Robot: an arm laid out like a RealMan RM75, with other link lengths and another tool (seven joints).
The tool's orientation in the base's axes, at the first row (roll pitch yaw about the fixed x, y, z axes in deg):
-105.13 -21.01 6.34
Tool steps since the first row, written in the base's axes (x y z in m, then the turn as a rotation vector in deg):
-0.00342 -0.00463 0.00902 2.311 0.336 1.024
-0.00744 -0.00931 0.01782 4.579 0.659 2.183
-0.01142 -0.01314 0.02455 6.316 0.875 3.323
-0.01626 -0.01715 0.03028 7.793 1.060 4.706
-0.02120 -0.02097 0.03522 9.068 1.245 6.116
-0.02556 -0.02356 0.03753 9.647 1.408 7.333
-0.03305 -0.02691 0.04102 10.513 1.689 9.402
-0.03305 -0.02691 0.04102 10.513 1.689 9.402
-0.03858 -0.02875 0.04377 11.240 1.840 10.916
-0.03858 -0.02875 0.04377 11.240 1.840 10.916
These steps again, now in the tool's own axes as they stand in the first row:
-0.00042 -0.00838 -0.00664 2.546 -0.136 0.045
-0.00147 -0.01677 -0.01327 5.099 -0.406 0.045
-0.00315 -0.02347 -0.01857 7.142 -0.833 -0.047
-0.00600 -0.02956 -0.02379 9.027 -1.570 -0.225
-0.00920 -0.03500 -0.02863 10.734 -2.406 -0.406
-0.01269 -0.03814 -0.03164 11.725 -3.323 -0.552
-0.01873 -0.04333 -0.03564 13.299 -4.927 -0.796
-0.01873 -0.04333 -0.03564 13.299 -4.927 -0.796
-0.02307 -0.04747 -0.03802 14.532 -6.054 -1.028
-0.02307 -0.04747 -0.03802 14.532 -6.054 -1.028

